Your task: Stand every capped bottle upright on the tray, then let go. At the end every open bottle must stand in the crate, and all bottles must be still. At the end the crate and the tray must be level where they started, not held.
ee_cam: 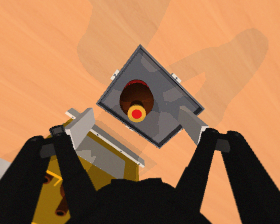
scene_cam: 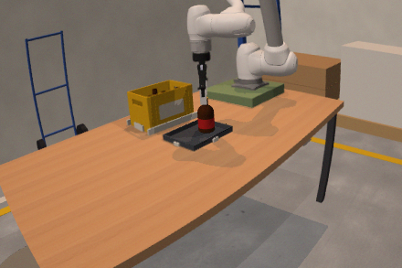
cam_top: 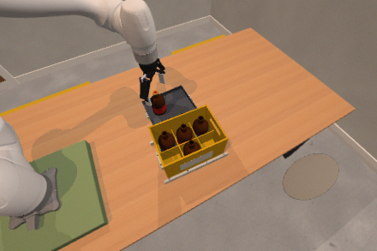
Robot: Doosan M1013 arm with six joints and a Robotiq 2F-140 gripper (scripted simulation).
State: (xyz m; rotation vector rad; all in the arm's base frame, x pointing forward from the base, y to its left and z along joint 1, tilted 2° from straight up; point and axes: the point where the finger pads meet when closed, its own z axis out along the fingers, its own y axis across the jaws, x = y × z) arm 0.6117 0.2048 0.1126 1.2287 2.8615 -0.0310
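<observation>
The bottle lies 8 cm below my hand. From my hand the other things lie so: crate: 4 cm ahead, 27 cm to the right, 8 cm below; tray: 5 cm ahead, 15 cm below.
</observation>
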